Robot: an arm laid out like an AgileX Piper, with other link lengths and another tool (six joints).
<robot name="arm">
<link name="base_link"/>
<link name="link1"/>
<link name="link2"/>
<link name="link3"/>
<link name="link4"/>
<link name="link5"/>
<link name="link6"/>
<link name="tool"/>
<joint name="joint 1" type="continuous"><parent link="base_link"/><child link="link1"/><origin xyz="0.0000 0.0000 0.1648"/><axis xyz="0 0 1"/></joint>
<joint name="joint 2" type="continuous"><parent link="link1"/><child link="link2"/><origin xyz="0.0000 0.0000 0.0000" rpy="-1.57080 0.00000 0.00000"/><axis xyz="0 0 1"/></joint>
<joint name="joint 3" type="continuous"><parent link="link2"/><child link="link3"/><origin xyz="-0.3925 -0.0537 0.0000"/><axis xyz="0 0 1"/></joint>
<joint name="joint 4" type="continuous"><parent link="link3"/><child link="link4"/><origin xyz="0.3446 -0.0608 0.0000" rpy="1.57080 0.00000 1.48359"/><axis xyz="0 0 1"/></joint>
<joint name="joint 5" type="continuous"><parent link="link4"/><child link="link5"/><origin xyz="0.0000 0.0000 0.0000" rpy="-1.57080 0.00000 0.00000"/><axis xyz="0 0 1"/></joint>
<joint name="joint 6" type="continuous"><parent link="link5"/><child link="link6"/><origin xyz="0.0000 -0.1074 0.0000" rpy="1.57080 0.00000 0.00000"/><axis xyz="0 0 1"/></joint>
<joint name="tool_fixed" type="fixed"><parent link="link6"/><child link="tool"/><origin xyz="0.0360 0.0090 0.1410" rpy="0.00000 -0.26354 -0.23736"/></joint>
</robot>
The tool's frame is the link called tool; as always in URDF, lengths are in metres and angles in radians. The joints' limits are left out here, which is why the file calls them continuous.
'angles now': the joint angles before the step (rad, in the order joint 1, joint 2, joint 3, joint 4, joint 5, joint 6). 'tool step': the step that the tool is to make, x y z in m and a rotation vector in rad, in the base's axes. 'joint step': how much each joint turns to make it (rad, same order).
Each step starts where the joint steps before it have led.
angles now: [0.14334, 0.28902, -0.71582, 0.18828, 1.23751, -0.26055]
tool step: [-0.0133, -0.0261, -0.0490, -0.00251, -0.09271, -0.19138]
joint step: [-0.10459, -0.21714, 0.15553, -0.07773, -0.04031, 0.06748]
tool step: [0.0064, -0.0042, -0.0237, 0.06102, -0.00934, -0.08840]
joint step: [-0.01109, -0.05144, 0.07789, -0.02922, -0.04702, 0.10160]
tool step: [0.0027, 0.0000, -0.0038, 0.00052, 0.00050, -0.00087]
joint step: [0.00005, 0.00013, 0.01322, -0.00003, -0.01291, 0.00002]
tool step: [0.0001, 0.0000, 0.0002, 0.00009, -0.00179, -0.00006]
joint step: [-0.00001, -0.00087, 0.00013, 0.00002, -0.00105, -0.00003]
